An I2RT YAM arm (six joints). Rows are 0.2 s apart.
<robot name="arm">
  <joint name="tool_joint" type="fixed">
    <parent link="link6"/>
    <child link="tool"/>
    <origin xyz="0 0 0" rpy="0 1.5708 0"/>
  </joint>
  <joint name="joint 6" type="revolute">
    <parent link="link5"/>
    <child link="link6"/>
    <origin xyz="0.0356 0 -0.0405"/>
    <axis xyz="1 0 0"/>
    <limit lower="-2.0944" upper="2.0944"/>
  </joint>
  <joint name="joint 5" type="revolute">
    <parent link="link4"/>
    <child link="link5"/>
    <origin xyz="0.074 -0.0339 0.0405"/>
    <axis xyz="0 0 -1"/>
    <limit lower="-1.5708" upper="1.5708"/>
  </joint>
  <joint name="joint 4" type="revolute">
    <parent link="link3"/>
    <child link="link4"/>
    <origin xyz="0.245 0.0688 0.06"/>
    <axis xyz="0 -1 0"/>
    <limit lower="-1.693" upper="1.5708"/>
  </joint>
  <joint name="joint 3" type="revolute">
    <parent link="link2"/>
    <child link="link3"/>
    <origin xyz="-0.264 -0.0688 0"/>
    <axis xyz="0 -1 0"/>
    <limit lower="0" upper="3.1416"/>
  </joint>
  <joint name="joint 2" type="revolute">
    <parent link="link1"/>
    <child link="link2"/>
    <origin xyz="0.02 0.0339 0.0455"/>
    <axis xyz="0 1 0"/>
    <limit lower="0" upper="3.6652"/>
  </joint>
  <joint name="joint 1" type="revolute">
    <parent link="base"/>
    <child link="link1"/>
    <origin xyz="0 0 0.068"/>
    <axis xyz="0 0 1"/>
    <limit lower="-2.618" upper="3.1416"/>
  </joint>
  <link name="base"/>
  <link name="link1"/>
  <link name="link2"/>
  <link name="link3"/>
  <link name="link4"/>
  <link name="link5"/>
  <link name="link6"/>
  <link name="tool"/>
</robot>
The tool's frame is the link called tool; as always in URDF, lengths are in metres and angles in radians.
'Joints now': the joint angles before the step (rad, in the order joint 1, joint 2, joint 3, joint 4, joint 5, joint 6). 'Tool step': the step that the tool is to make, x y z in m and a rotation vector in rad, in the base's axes. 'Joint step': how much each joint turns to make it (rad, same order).
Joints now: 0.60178 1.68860 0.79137 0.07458 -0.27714 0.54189
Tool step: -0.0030 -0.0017 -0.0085 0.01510 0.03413 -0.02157
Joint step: -0.00001 0.01276 -0.02538 0.02936 -0.00878 0.03891
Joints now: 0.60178 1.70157 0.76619 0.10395 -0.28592 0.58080
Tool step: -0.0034 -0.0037 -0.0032 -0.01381 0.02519 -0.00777
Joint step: -0.00348 -0.00584 -0.01332 -0.01961 0.00073 0.00530
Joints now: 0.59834 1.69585 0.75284 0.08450 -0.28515 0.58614
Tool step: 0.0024 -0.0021 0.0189 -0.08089 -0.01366 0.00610
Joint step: -0.00419 -0.04456 0.06209 -0.15549 0.05112 -0.05722
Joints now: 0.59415 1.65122 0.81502 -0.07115 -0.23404 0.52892
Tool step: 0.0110 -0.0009 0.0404 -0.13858 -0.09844 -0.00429
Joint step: -0.00686 -0.05076 0.13581 -0.19990 0.13314 -0.10720
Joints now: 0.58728 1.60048 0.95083 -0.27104 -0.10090 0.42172
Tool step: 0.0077 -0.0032 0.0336 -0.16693 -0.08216 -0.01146
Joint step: -0.00456 -0.02053 0.12787 -0.17472 0.15260 -0.10412
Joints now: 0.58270 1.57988 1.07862 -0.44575 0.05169 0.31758
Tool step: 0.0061 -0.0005 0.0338 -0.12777 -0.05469 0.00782
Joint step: 0.00006 -0.00088 0.13839 -0.15492 0.10722 -0.08579
